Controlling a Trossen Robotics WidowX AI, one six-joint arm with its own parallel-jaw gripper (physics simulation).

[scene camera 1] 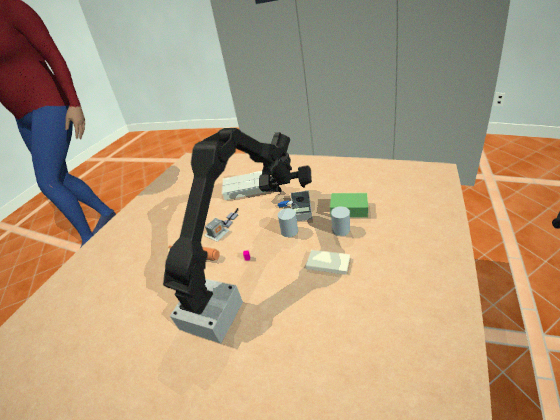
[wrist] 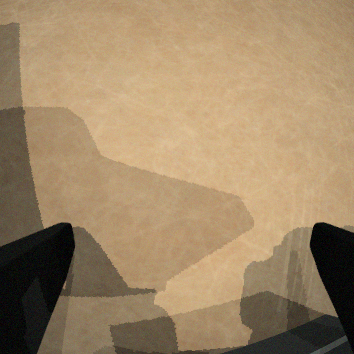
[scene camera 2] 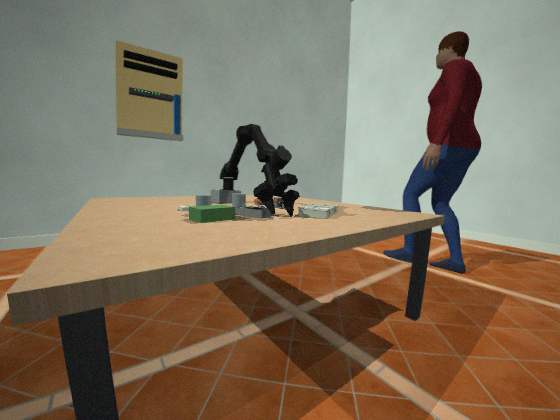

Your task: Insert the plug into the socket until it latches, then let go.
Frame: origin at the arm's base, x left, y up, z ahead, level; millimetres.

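Where they show: gripper, between the fingertips: [scene camera 1: 292, 188] [wrist: 195, 237] [scene camera 2: 283, 215]; arm's base, origin of its link: [scene camera 1: 196, 300] [scene camera 2: 228, 190].
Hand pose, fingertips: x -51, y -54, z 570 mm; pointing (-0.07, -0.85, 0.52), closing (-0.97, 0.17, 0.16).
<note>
Each offset is from my fingertips to the centre of the thing. "spot": to the spot under its first point.
A small grey housing with an orange face @(dz -270, dx +177, dy +13 mm) [scene camera 1: 216, 228], apparently the socket, stands on a pale plate left of the table's middle in scene camera 1. A small grey-blue piece with a dark end @(spot: dz -197, dx +161, dy -5 mm) [scene camera 1: 231, 218], apparently the plug, lies just beyond it; whether they touch is unclear. Neither can be made out in the wrist view. My gripper [scene camera 1: 291, 184] [scene camera 2: 281, 213] [wrist: 195, 237] is open and empty, pointing down low over the far part of the table, away from both, between the pale case and the grey device. The wrist view shows table surface and shadows between its fingers.
A pale case @(dz -5, dx +187, dy +8 mm) [scene camera 1: 245, 185] [scene camera 2: 317, 211], a grey device @(dz -100, dx -63, dy +5 mm) [scene camera 1: 301, 200] [scene camera 2: 253, 212] and a blue stick @(dz -108, dx -10, dy +11 mm) [scene camera 1: 284, 204] are near the gripper. Two grey cylinders @(dz -219, dx -60, dy +25 mm) [scene camera 1: 288, 223] @(dz -186, dx -217, dy +25 mm) [scene camera 1: 340, 221], a green block @(dz -82, dx -224, dy +10 mm) [scene camera 1: 349, 204] [scene camera 2: 212, 214], a pale slab @(dz -328, dx -210, dy -2 mm) [scene camera 1: 328, 262], a magenta piece @(dz -357, dx +24, dy +3 mm) [scene camera 1: 246, 255] and an orange handle @(spot: dz -389, dx +120, dy +19 mm) [scene camera 1: 212, 254] also stand or lie about.
</note>
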